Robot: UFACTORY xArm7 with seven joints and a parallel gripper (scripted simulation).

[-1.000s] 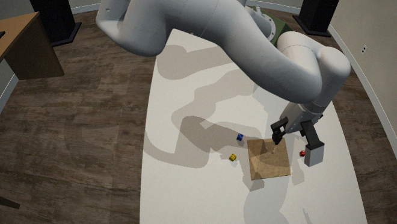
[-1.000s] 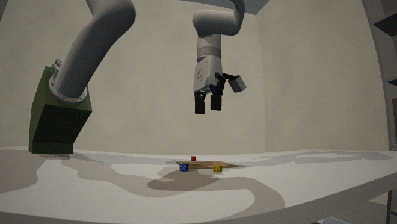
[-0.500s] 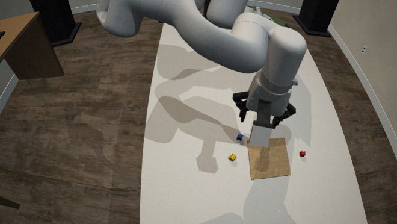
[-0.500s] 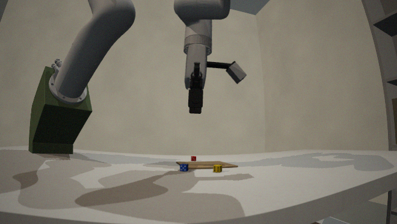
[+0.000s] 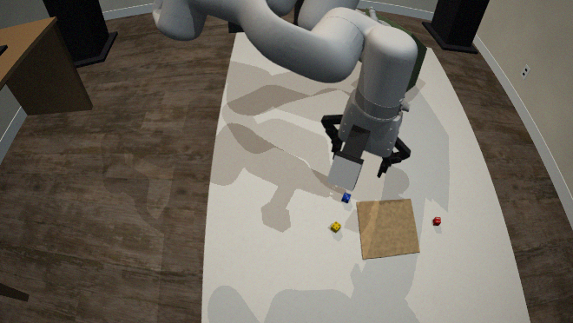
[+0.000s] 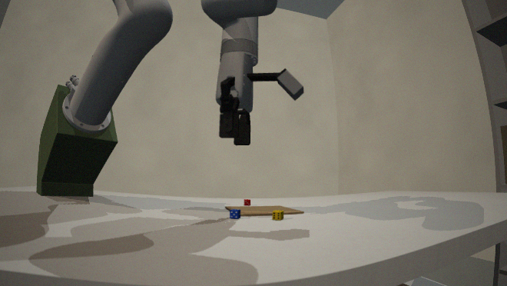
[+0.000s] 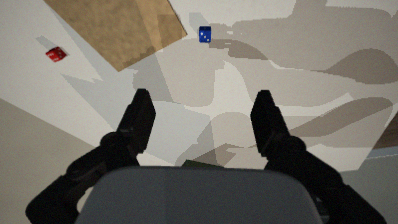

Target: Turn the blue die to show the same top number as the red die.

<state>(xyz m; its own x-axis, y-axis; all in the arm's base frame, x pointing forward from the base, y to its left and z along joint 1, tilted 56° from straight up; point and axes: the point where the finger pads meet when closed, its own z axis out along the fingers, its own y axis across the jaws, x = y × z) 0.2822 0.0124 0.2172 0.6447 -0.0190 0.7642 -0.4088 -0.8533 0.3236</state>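
The blue die lies 14 cm below my hand. Also, from my hand: mat: 9 cm ahead, 8 cm to the left, 15 cm below; red die: 10 cm ahead, 21 cm to the left, 14 cm below; yellow die: 7 cm ahead, 4 cm to the right, 14 cm below.
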